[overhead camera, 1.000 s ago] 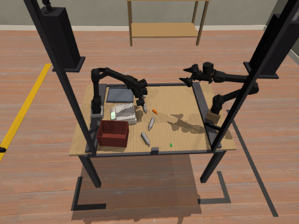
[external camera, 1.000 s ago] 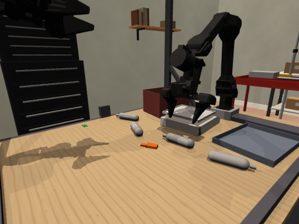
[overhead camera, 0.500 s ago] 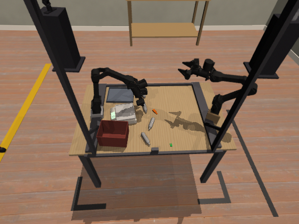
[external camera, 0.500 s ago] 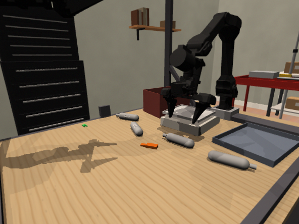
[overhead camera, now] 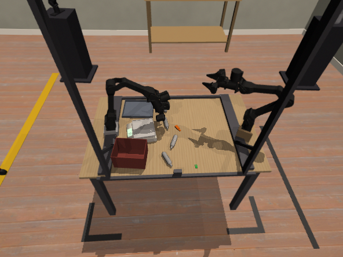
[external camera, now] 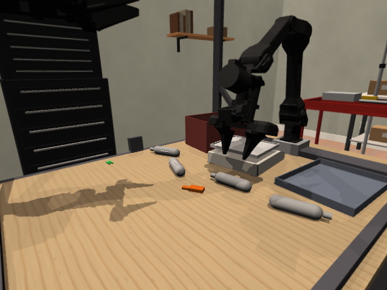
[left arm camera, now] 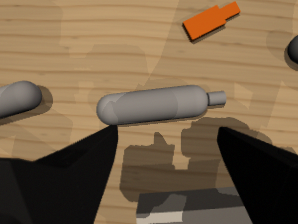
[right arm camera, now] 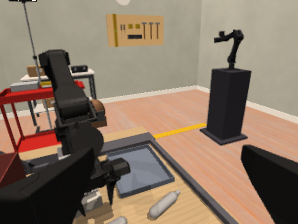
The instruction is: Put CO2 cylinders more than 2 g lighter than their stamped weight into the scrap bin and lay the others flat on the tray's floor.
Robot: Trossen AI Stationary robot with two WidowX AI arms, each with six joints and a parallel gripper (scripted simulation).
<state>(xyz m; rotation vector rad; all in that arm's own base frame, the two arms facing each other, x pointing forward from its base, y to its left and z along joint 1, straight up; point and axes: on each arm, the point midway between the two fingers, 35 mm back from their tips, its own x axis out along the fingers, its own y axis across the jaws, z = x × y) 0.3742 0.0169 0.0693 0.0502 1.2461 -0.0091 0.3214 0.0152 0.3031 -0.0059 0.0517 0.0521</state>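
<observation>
Now: left hand 40 mm past the small orange piece, 120 mm to the left of it and 110 mm above it. From my left hand the other things lie so: grey tray: 160 mm ahead, 200 mm to the left, 100 mm below; then small green piece: 350 mm behind, 240 mm to the right, 110 mm below; then red scrap bin: 310 mm behind, 190 mm to the left, 80 mm below.
</observation>
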